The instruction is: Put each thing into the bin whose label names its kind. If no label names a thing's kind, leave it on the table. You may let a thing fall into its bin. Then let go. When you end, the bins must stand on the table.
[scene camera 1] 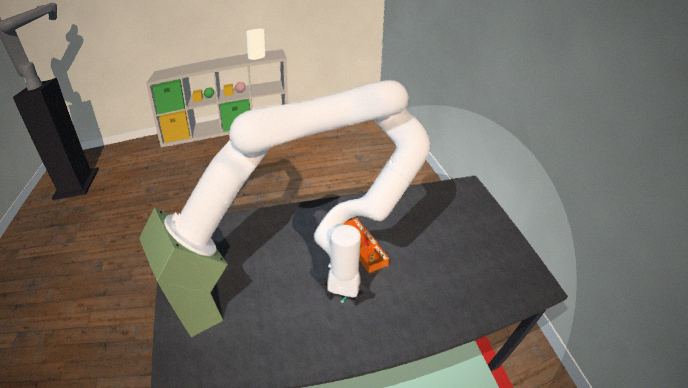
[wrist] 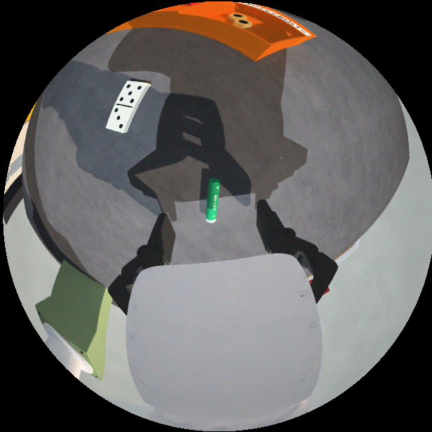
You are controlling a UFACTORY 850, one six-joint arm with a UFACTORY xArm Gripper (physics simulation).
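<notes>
A small green cylinder, like a battery (scene camera 1: 343, 300) (wrist: 213, 199), lies on the dark table (scene camera 1: 450, 250) (wrist: 350, 150). My gripper (scene camera 1: 343, 298) (wrist: 212, 217) is open and empty above the table, with its fingers to either side of the battery in the wrist view. A white domino (wrist: 124, 111) lies flat at the upper left in the wrist view; the arm hides it in the scene view. An orange row of bins (scene camera 1: 378, 266) (wrist: 200, 24) stands on the table. Its end bin holds tan nuts (scene camera 1: 371, 258) (wrist: 240, 20). A red thing (scene camera 1: 366, 242) shows in another bin. The labels are too small or cut off to read.
The arm's green base (scene camera 1: 192, 285) (wrist: 75, 305) stands at the left table edge. The arm and wrist hide part of the bins in the scene view. A shelf unit (scene camera 1: 217, 62) stands by the wall, away from the table.
</notes>
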